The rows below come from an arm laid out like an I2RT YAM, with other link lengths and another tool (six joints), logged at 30 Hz.
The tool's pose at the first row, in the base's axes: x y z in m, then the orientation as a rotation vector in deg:
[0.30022 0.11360 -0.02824 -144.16 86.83 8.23]
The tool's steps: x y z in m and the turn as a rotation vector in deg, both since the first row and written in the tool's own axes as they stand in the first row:
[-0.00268 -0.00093 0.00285 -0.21 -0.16 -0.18]
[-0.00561 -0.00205 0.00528 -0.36 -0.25 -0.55]
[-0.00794 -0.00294 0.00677 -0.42 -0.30 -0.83]
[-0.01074 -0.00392 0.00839 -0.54 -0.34 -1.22]
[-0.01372 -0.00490 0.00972 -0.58 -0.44 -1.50]
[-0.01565 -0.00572 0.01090 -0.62 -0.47 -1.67]
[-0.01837 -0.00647 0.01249 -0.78 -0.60 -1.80]
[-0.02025 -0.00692 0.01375 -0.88 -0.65 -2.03]
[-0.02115 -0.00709 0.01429 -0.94 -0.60 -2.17]
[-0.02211 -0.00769 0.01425 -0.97 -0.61 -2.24]
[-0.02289 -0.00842 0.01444 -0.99 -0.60 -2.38]
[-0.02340 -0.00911 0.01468 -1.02 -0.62 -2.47]
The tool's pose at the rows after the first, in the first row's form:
[0.29984 0.11696 -0.03041 -144.38 86.60 8.57]
[0.29950 0.12054 -0.03210 -144.72 86.14 8.74]
[0.29922 0.12328 -0.03301 -144.95 85.78 8.81]
[0.29881 0.12650 -0.03395 -145.30 85.30 8.90]
[0.29830 0.12981 -0.03458 -145.48 84.91 9.01]
[0.29814 0.13211 -0.03527 -145.62 84.69 9.05]
[0.29756 0.13515 -0.03623 -145.77 84.52 9.32]
[0.29710 0.13726 -0.03705 -145.99 84.24 9.43]
[0.29684 0.13823 -0.03739 -146.16 84.09 9.39]
[0.29691 0.13932 -0.03710 -146.22 84.01 9.42]
[0.29720 0.14037 -0.03706 -146.34 83.83 9.40]
[0.29757 0.14117 -0.03711 -146.42 83.72 9.44]

